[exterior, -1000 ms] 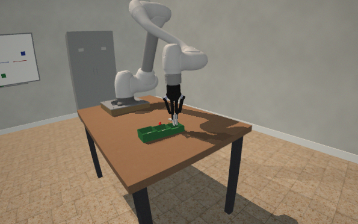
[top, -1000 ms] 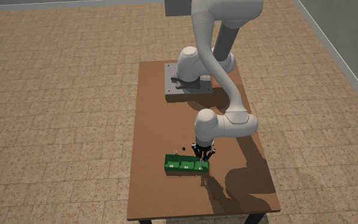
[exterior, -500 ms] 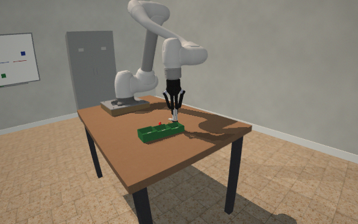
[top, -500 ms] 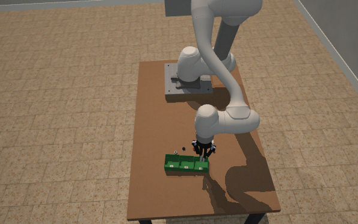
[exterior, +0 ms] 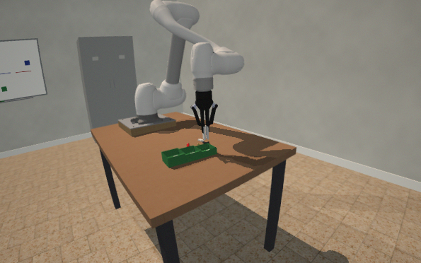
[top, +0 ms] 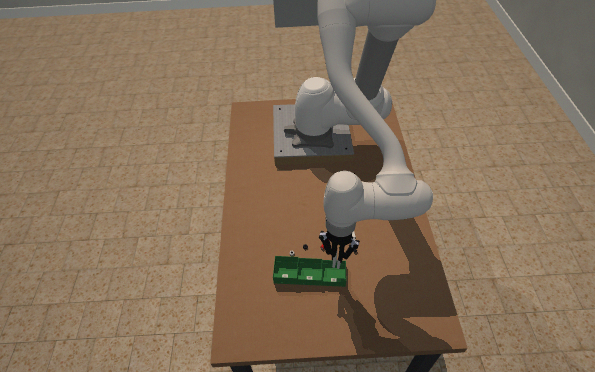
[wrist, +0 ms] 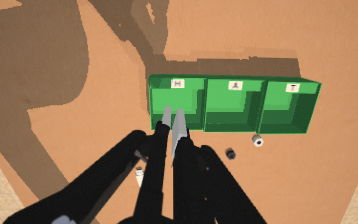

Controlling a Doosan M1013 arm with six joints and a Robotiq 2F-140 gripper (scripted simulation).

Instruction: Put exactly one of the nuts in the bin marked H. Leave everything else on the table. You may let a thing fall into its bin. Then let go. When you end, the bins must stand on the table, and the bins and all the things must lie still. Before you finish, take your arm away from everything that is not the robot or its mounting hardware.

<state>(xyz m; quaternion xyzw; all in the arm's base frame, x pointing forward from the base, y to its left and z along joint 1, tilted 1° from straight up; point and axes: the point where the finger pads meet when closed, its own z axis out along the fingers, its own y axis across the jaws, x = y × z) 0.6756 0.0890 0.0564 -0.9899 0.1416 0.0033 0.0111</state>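
Right now the brass-coloured nut is 110 mm behind my hand, 100 mm below it and 20 mm to the left of it. The rest, counted from my hand: red cylinder: 130 mm behind, 100 mm below, 40 mm to the right; then black bolt: 100 mm below, 100 mm behind, 70 mm to the left; then green bin strip: 90 mm to the right, 80 mm below.
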